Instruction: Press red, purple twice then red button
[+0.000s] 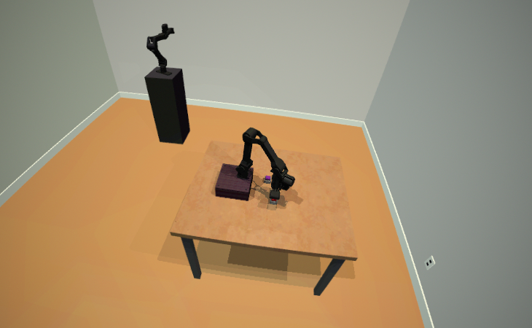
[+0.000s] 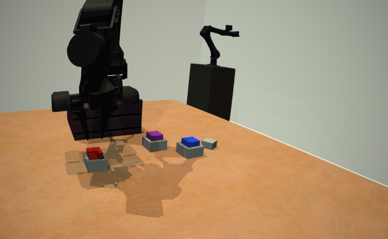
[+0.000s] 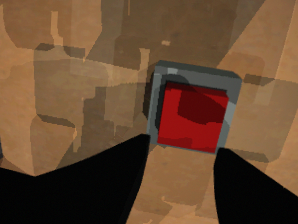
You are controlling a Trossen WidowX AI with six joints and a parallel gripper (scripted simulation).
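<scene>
The red button is 3 cm below my gripper tip. From my gripper tip the other things lie so: purple button 18 cm to the left, 5 cm behind, 3 cm below; small grey block 31 cm to the left, 5 cm below, 1 cm ahead; blue button 24 cm to the left, 3 cm below, 2 cm ahead.
</scene>
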